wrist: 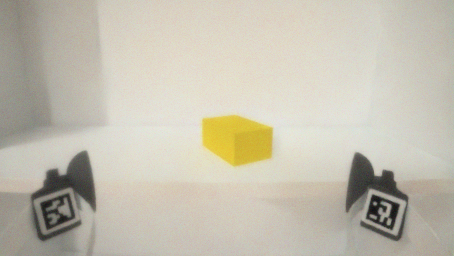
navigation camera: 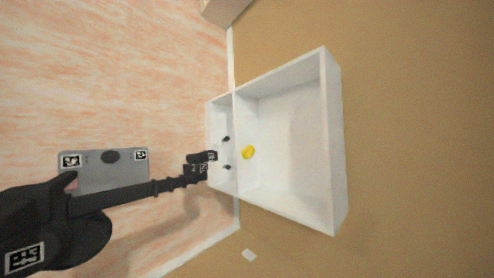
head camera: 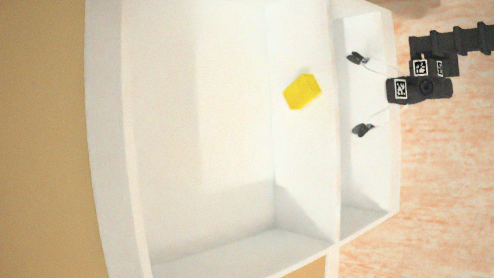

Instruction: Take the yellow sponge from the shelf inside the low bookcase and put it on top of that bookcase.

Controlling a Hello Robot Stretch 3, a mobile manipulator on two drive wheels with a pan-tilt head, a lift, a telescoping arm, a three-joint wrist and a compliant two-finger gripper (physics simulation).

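Places are measured from the robot's base along level axes (x back, y right, z up), in millimetres.
Pixels of known places: gripper, fingertip midpoint: (wrist: 222,174) (navigation camera: 230,152) (head camera: 351,94); robot's base, origin of the base link: (navigation camera: 110,156).
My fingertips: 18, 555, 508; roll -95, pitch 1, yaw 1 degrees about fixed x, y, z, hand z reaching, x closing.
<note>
For each thing: its top centre in the pictures, then the offset to it from my fingertips, as dx, dy, dz. Level surfaces: height alone.
- yellow sponge, middle of its top: (wrist: 234,122) (head camera: 296,91) (navigation camera: 250,152) +17, +198, -10
- inner shelf, its level: dz -55
- bookcase's top, its level: dz +553
- wall outlet, middle of its top: (navigation camera: 253,258) +847, +219, -50
The yellow sponge (head camera: 302,91) (navigation camera: 248,152) (wrist: 237,140) lies on the inner shelf (head camera: 310,160) (navigation camera: 247,175) (wrist: 130,155) of the white low bookcase, turned at an angle to the shelf's front edge. The bookcase's top (head camera: 104,110) (navigation camera: 336,150) shows at the left in the head view and at the right in the navigation view. My gripper (head camera: 356,94) (navigation camera: 227,153) (wrist: 222,174) is wide open and empty. Its fingertips are apart from the sponge. In the wrist view the sponge is centred beyond them, a little above, and the shelf's front edge crosses between the fingers.
The lower compartment (head camera: 362,170) is under the shelf. Side walls (head camera: 240,252) (navigation camera: 280,217) bound the shelf at both ends. My arm (navigation camera: 125,196) reaches over the floor from my base. A wall outlet (navigation camera: 249,254) and a pale box-like object (navigation camera: 222,11) also show.
</note>
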